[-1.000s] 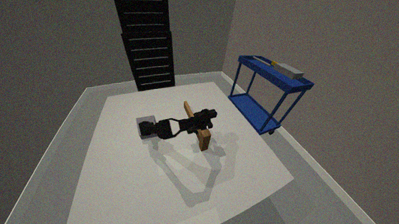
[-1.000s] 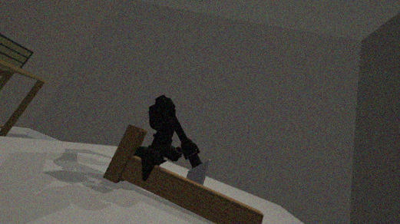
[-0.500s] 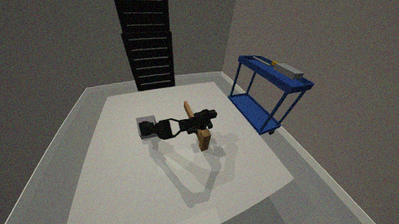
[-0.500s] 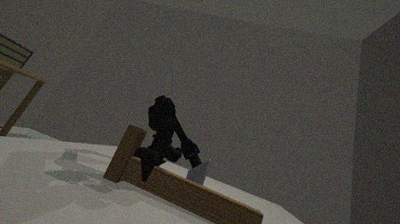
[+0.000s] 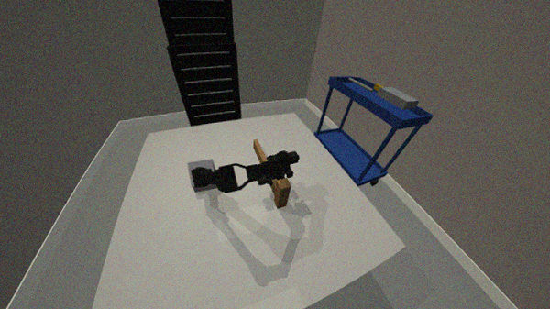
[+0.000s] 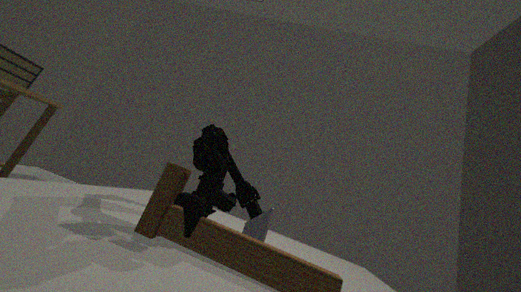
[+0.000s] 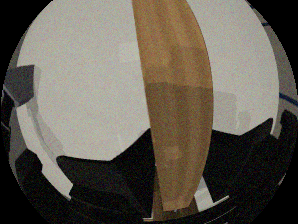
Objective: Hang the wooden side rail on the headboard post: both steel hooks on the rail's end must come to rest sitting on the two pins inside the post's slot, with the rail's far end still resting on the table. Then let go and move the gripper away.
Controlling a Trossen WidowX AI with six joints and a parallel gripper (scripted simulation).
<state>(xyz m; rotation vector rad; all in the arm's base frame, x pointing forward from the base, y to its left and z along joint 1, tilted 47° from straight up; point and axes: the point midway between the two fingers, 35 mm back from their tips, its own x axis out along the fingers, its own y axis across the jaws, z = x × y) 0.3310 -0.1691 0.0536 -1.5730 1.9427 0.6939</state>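
My gripper tip is now 10 mm past the headboard post, 100 mm to the left of it and 50 mm below it.
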